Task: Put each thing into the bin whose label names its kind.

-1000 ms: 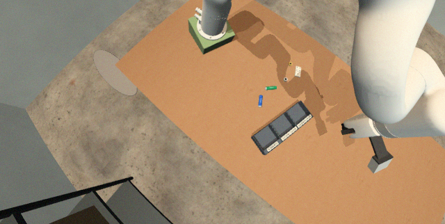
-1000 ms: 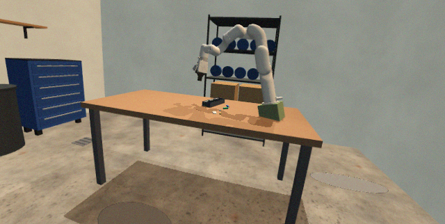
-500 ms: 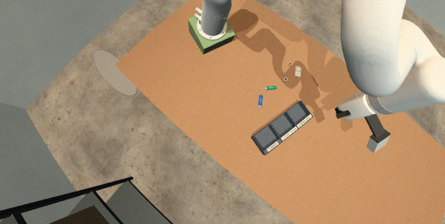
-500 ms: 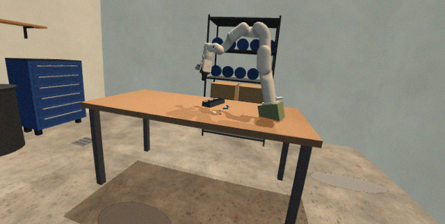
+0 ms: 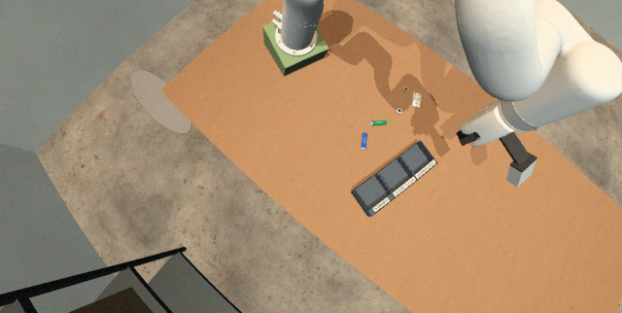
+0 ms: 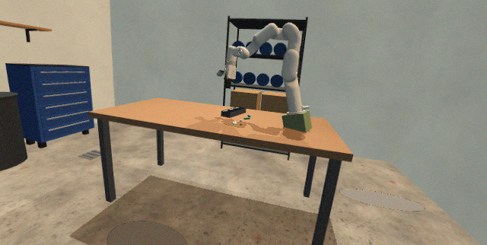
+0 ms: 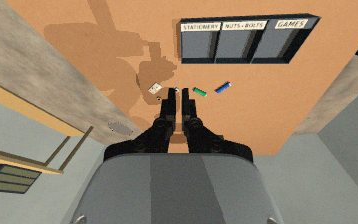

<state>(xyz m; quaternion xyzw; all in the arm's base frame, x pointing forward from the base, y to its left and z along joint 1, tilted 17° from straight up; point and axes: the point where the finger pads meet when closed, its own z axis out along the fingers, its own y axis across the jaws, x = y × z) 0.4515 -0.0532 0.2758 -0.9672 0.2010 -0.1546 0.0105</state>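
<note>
My hand is 40 mm past the dark three-part bin, 100 mm to the left of it and 220 mm above it. Also, from my hand: blue battery: 170 mm behind, 50 mm to the right, 230 mm below; then green battery: 160 mm behind, 20 mm to the left, 230 mm below; then metal nut: 130 mm behind, 100 mm to the left, 230 mm below.
</note>
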